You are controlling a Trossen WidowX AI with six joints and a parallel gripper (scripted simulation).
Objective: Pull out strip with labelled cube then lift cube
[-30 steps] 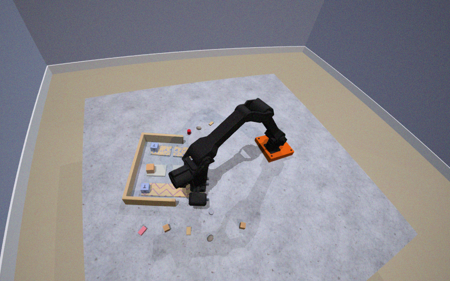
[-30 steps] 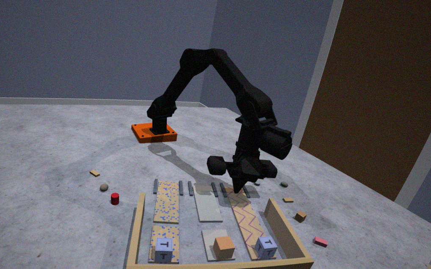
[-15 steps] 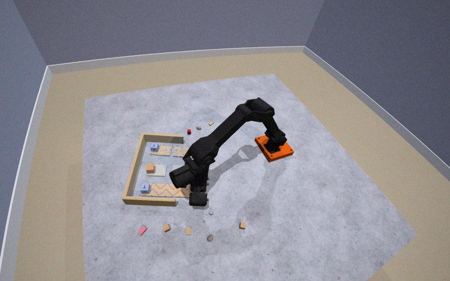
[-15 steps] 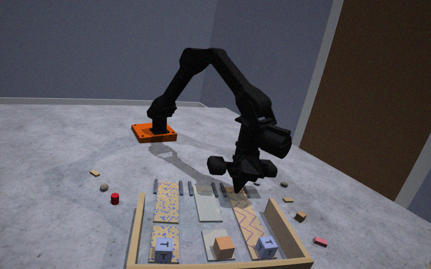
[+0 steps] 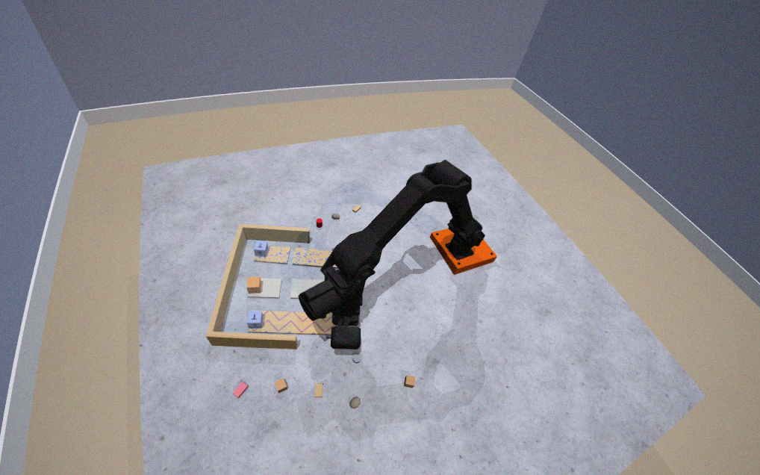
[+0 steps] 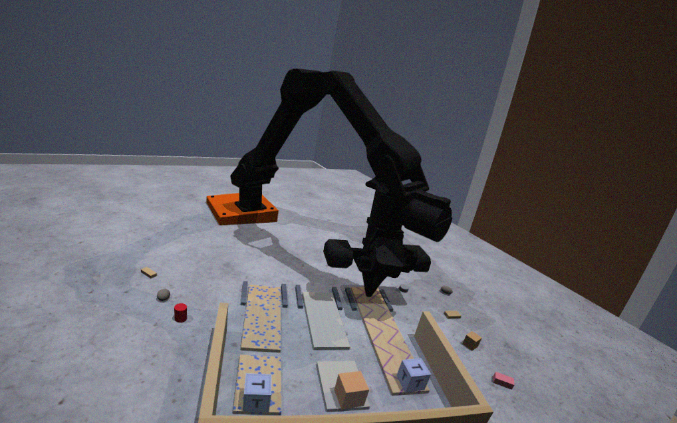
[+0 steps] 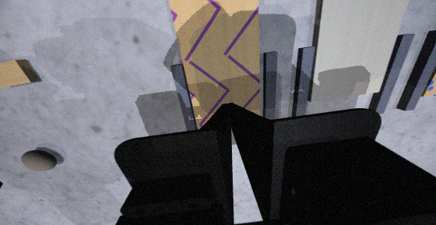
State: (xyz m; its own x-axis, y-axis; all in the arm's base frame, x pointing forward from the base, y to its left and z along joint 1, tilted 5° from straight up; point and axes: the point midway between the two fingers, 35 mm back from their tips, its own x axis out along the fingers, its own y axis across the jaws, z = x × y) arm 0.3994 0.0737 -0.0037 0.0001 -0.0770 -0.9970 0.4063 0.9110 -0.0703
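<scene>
Right now my gripper tip is 90 mm short of the zigzag strip and 40 mm to the left of it. The rest, counted from my gripper tip: red cylinder: 60 mm behind, 320 mm to the right, 10 mm above; then pink block: 260 mm ahead, 60 mm to the left.
</scene>
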